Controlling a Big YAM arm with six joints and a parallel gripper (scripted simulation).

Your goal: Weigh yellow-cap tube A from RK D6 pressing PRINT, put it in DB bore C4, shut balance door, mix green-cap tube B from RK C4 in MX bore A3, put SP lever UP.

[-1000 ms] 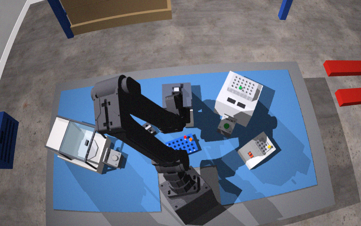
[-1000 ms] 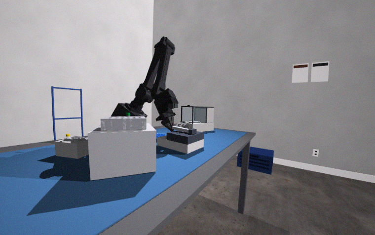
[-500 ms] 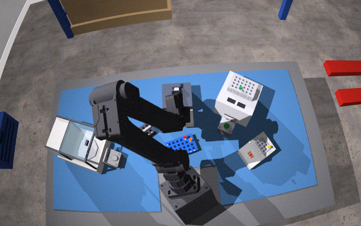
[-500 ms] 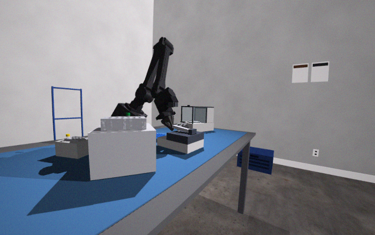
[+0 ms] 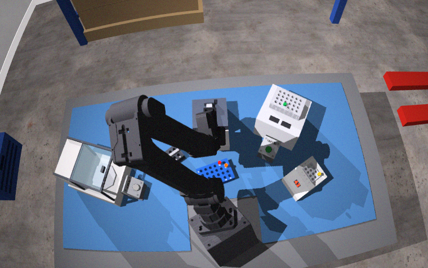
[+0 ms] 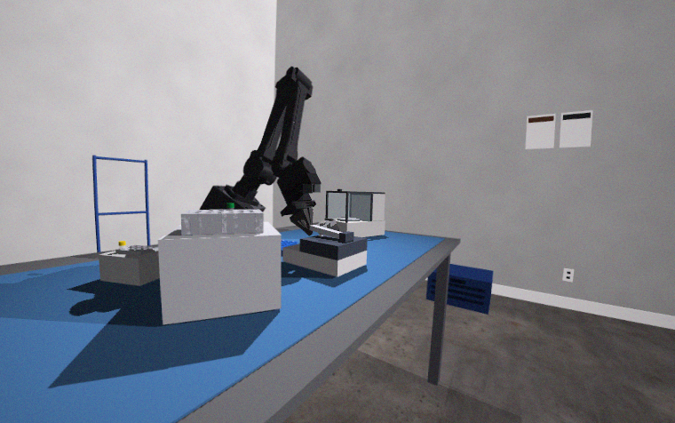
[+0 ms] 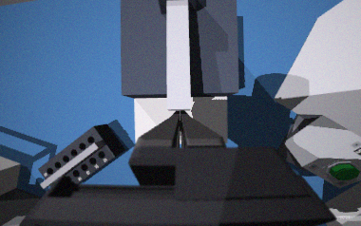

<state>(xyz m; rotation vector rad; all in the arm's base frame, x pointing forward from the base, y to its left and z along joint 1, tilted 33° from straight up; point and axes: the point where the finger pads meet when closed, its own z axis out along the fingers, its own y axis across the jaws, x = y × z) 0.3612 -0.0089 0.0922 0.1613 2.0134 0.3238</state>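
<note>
Now: the spectrophotometer lever 6 cm ahead of my hand and 1 cm above it. Also, from my hand: magnet block 18 cm to the left, 8 cm behind, 6 cm below; blue rack 15 cm behind, 7 cm below, 1 cm to the right; green start key 22 cm to the right, 7 cm behind, 2 cm below.
</note>
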